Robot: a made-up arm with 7 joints.
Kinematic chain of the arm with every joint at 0, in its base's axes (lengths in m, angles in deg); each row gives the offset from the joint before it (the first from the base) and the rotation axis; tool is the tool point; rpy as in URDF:
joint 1: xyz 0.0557 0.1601 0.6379 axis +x
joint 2: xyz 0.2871 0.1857 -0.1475 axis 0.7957 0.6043 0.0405
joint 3: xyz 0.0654 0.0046 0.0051 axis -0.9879 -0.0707 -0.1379
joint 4: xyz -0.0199 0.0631 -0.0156 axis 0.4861 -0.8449 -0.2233
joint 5: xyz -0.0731 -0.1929 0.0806 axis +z
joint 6: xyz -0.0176 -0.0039 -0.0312 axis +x
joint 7: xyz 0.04 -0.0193 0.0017 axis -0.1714 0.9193 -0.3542
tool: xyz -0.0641 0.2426 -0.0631 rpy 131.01 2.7 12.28
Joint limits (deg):
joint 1: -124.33..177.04
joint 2: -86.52..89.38
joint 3: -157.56..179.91
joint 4: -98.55..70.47
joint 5: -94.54..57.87
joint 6: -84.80..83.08
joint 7: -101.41..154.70
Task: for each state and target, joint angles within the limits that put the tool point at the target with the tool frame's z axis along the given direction. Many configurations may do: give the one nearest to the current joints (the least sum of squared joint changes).
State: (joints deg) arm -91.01 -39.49 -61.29 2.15 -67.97 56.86 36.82
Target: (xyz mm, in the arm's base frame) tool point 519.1 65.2 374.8 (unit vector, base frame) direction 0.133 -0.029 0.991
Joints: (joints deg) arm -124.33 -58.47 -37.49 -41.69 -91.38 53.55 -12.41
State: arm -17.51 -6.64 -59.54 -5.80 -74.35 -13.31 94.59
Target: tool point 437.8 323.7 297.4 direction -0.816 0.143 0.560
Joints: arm -10.40 -8.09 -40.17 -2.98 -60.49 -37.29 82.08
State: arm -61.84 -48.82 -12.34 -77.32 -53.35 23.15 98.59
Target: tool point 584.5 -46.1 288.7 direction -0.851 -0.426 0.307
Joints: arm -113.42 -77.87 -7.58 -82.63 -53.05 72.31 75.05
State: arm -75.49 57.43 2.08 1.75 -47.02 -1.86 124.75
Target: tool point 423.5 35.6 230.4 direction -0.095 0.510 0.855
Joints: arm -58.63 51.94 -19.95 26.13 -71.55 -18.69 123.65
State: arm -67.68 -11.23 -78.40 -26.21 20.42 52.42 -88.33
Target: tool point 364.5 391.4 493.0 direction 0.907 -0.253 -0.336
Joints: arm -45.45 -39.26 -70.17 -64.13 -12.99 55.44 -101.41
